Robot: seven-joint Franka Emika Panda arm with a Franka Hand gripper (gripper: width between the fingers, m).
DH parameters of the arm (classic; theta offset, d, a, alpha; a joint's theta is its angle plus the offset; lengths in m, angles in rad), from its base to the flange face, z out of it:
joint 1: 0 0.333 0 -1.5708
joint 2: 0 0 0 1.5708
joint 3: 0 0.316 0.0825 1.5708
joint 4: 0 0 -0.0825 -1.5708
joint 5: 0 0.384 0 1.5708
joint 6: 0 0 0.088 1.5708
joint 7: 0 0.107 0 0
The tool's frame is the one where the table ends.
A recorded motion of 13 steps. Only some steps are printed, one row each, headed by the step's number.
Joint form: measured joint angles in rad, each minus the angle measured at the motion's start. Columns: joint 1, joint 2, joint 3, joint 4, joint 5, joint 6, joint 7.
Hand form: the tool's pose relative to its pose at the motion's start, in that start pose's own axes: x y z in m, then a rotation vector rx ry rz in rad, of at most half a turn. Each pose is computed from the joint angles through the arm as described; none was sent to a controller.
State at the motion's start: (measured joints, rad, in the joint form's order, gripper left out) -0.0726 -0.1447 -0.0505 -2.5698 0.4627 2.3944 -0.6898
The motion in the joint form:
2: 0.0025 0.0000 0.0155 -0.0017 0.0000 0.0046 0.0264
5: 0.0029 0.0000 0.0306 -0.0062 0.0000 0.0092 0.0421
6: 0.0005 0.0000 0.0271 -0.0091 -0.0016 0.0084 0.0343
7: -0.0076 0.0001 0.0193 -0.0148 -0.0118 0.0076 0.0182
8: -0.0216 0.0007 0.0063 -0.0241 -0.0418 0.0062 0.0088
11: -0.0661 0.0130 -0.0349 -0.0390 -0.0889 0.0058 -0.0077
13: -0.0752 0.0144 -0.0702 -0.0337 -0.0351 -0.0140 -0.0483
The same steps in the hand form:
2: 0.0021 -0.0067 0.0026 -0.0023 -0.0037 0.0099
5: 0.0026 -0.0124 0.0059 -0.0041 -0.0091 0.0122
6: 0.0008 -0.0101 0.0062 -0.0038 -0.0112 0.0097
7: -0.0035 -0.0039 0.0063 -0.0076 -0.0166 0.0029
8: -0.0109 0.0065 0.0066 -0.0203 -0.0315 -0.0001
11: -0.0310 0.0392 0.0059 -0.0375 -0.0523 0.0379
13: -0.0382 0.0536 0.0007 0.0012 -0.0247 0.0784

